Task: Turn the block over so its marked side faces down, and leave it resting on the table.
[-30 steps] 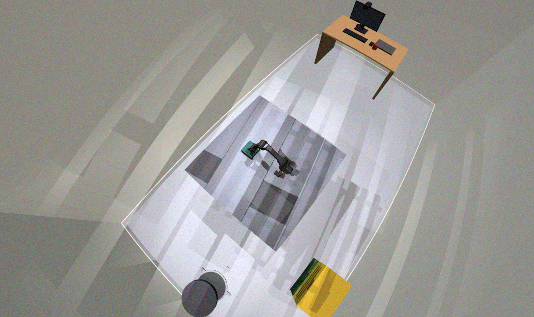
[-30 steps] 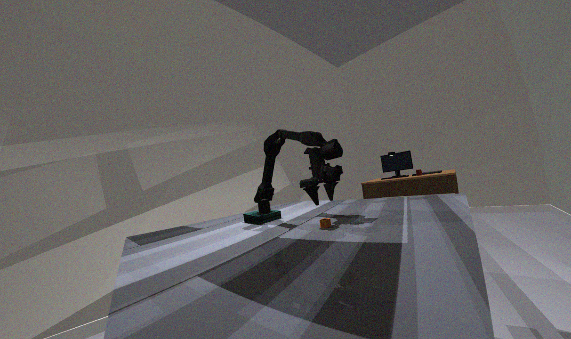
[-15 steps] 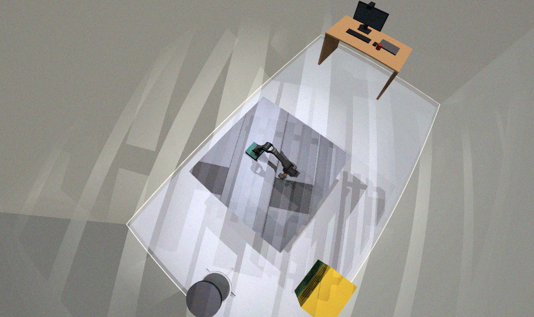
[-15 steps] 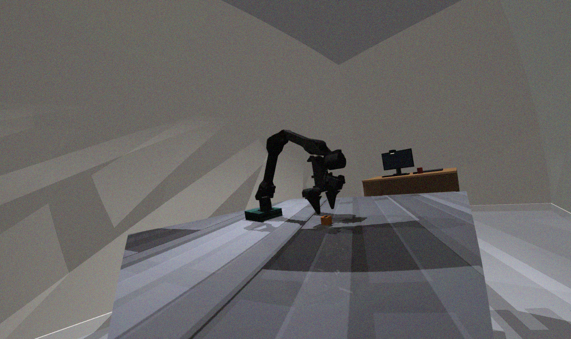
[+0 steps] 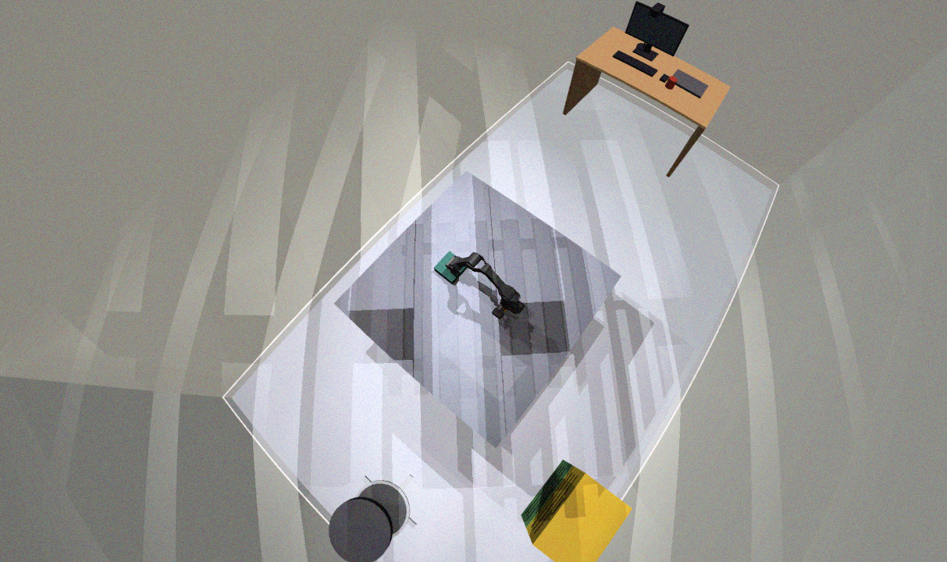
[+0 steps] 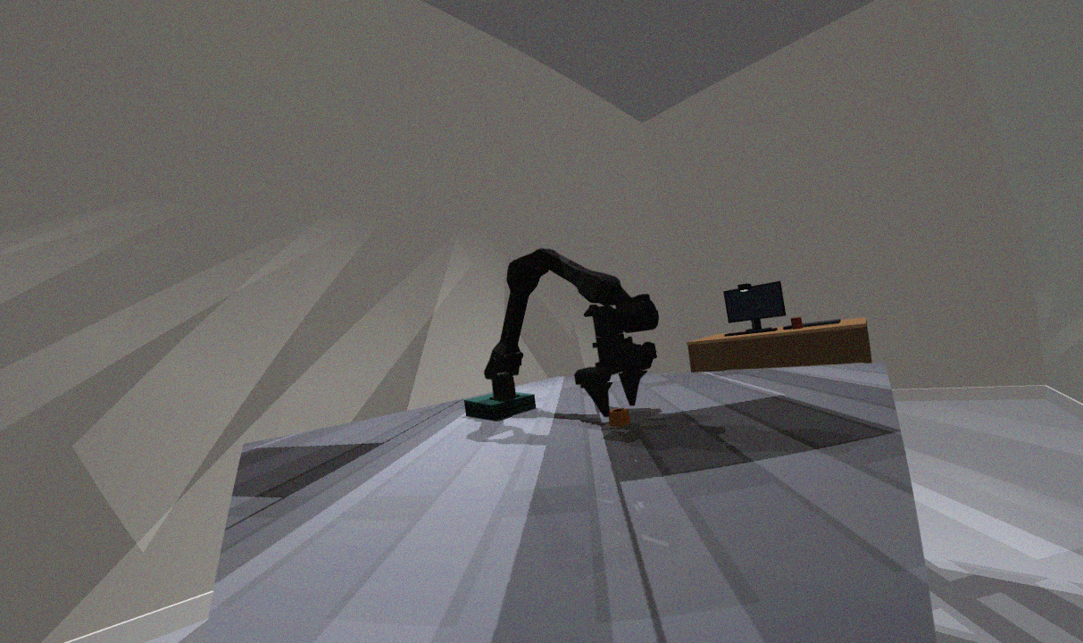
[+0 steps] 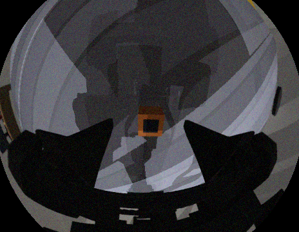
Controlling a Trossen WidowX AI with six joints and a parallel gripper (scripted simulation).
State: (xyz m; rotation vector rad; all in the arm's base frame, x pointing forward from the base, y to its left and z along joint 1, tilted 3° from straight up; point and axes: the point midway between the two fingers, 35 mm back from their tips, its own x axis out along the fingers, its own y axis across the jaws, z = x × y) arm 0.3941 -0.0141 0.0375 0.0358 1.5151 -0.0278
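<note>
Right now the orange block is 10 mm below my gripper tip.
</note>
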